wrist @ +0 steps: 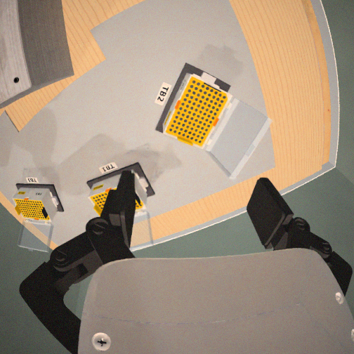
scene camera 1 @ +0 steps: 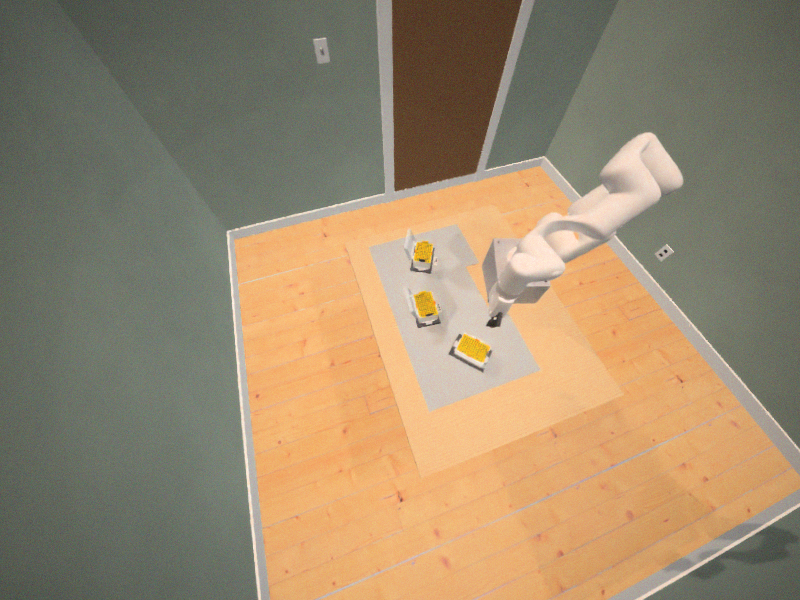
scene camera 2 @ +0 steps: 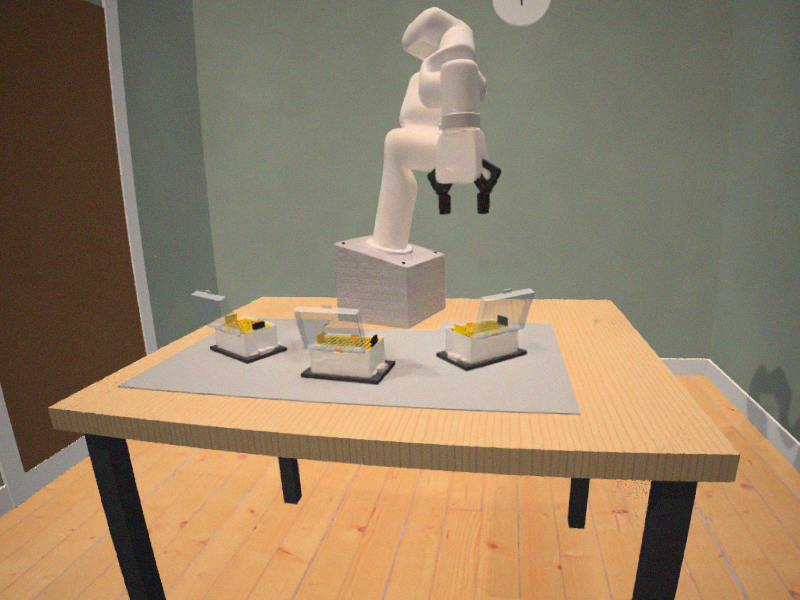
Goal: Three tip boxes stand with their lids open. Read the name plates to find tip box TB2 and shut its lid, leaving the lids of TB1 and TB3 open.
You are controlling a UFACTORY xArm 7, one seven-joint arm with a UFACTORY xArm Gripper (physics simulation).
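Frame: origin at the arm's base, x right, y back, z down, level; millimetres.
Seen in the pictures: gripper, fingertip midpoint: (scene camera 1: pixel 491 314) (scene camera 2: pixel 463 213); arm's base, link origin: (scene camera 2: pixel 388 248).
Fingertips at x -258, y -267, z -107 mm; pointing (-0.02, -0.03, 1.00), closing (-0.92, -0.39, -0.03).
Note:
Pixels of each thing's top centre, then the offset from my fingertips to it. Level surfaces: height alone.
- Tip box TB2, top centre: (scene camera 2: pixel 477 323) (scene camera 1: pixel 474 345) dz +222, dx -30, dy -16 mm
- Tip box TB1, top centre: (scene camera 2: pixel 349 336) (scene camera 1: pixel 428 303) dz +222, dx +197, dy -152 mm
- Tip box TB3, top centre: (scene camera 2: pixel 248 321) (scene camera 1: pixel 426 251) dz +222, dx +472, dy -92 mm
- grey mat, surface height: dz +288 mm
- wooden table, surface height: dz +291 mm
Tip box TB2 (scene camera 1: pixel 473 348) (scene camera 2: pixel 483 345) (wrist: pixel 196 110), with a yellow tip rack, stands at the right in scene camera 2; its clear lid (scene camera 2: pixel 507 308) (wrist: pixel 240 135) is open. Its name plate (wrist: pixel 162 93) reads TB2. Tip box TB1 (scene camera 1: pixel 425 306) (scene camera 2: pixel 341 361) (wrist: pixel 102 202) is in the middle, lid (scene camera 2: pixel 326 317) open, partly hidden by a finger in the wrist view. Tip box TB3 (scene camera 1: pixel 423 253) (scene camera 2: pixel 244 343) (wrist: pixel 31 209) is at the left in scene camera 2, lid (scene camera 2: pixel 208 297) (wrist: pixel 36 235) open. My gripper (scene camera 1: pixel 494 319) (scene camera 2: pixel 463 204) (wrist: pixel 196 191) is open and empty, high above the table, apart from the boxes.
The boxes stand on dark bases on a grey mat (scene camera 1: pixel 445 387) (scene camera 2: pixel 516 393) (wrist: pixel 150 35). The mat lies on the wooden table (scene camera 1: pixel 516 413) (scene camera 2: pixel 646 419) (wrist: pixel 295 115). The arm's grey pedestal (scene camera 2: pixel 371 284) (wrist: pixel 45 45) stands at the back of the table.

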